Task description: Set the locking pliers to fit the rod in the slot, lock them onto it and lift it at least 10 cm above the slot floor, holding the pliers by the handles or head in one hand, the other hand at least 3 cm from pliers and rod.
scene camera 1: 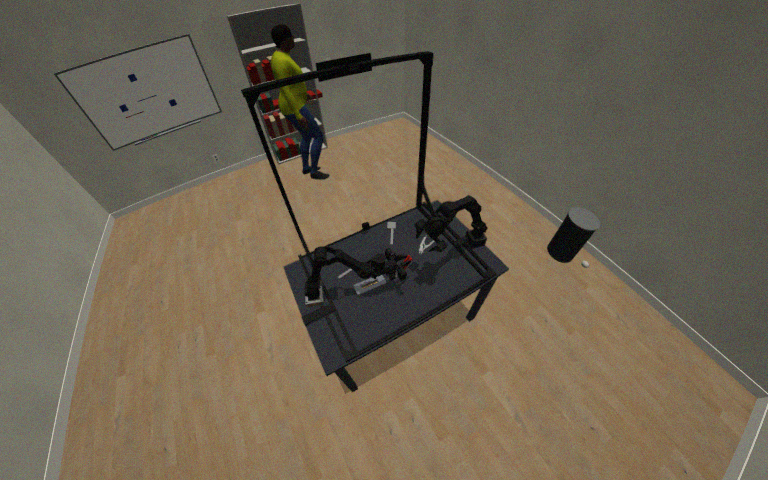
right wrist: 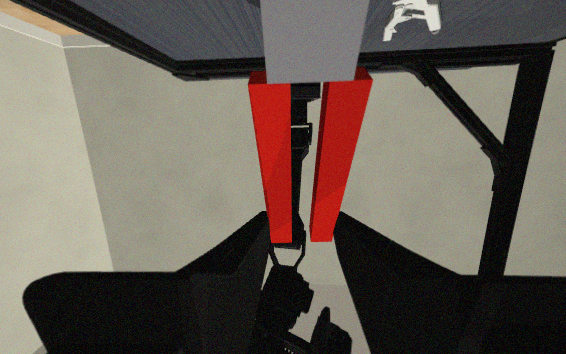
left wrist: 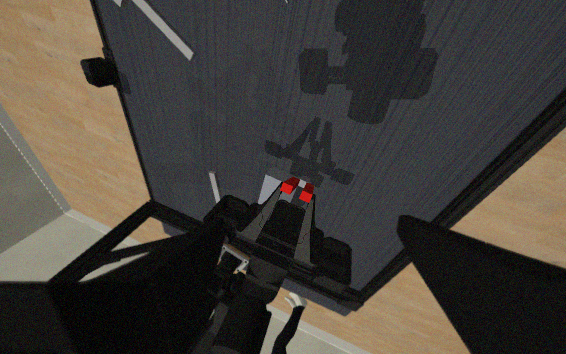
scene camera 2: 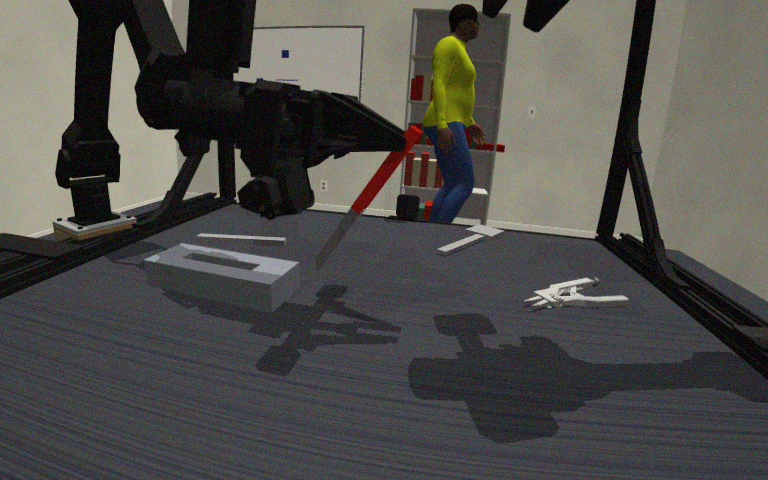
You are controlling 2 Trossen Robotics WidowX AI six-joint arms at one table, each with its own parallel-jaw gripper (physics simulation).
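Places are measured from the left arm's base along level axes (x ahead, y left, z up), in millimetres.
Where they show: left gripper, fingertip midpoint: (scene camera 1: 422, 244) (right wrist: 278, 288) (left wrist: 310, 224) (scene camera 2: 505, 21); right gripper, fingertip midpoint: (scene camera 1: 409, 258) (right wrist: 301, 219) (left wrist: 297, 189) (scene camera 2: 408, 142); left arm's base, link origin: (scene camera 1: 477, 234) (right wrist: 296, 100); right arm's base, link origin: (scene camera 1: 313, 295) (left wrist: 231, 259) (scene camera 2: 94, 219).
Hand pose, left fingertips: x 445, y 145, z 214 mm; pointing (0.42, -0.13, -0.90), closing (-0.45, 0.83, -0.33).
Note:
Each offset is from my left fingertips to the top centre of the thing.
The pale locking pliers @(dx -113, dy -194, dz -270 mm) (scene camera 1: 424, 243) (scene camera 2: 583, 298) (right wrist: 415, 17) lie on the table, jaws apart. The grey slotted block @(dx +298, dy +2, dz -250 mm) (scene camera 1: 360, 289) (scene camera 2: 215, 285) (left wrist: 267, 188) stands on the table; small yellowish marks show in its slot in scene camera 1, but I cannot make out the rod clearly. My right gripper (scene camera 1: 406, 260) (left wrist: 297, 189) is shut on the red handles of a tool (scene camera 2: 378, 183) with a flat grey head; it holds the tool raised and slanted, head down, near the block. My left gripper (scene camera 1: 428, 237) (scene camera 2: 514, 16) is open and empty, high above the table near the locking pliers.
A pale T-shaped piece @(dx +73, dy -366, dz -271 mm) (scene camera 1: 391, 234) (scene camera 2: 461, 244) (left wrist: 165, 30) and a thin pale strip @(dx +403, dy -137, dz -274 mm) (scene camera 1: 344, 273) (scene camera 2: 242, 238) (left wrist: 214, 186) lie on the table. A black frame (scene camera 1: 423, 130) (scene camera 2: 628, 118) rises over the table. A person in yellow (scene camera 1: 291, 93) (scene camera 2: 453, 84) stands beyond it.

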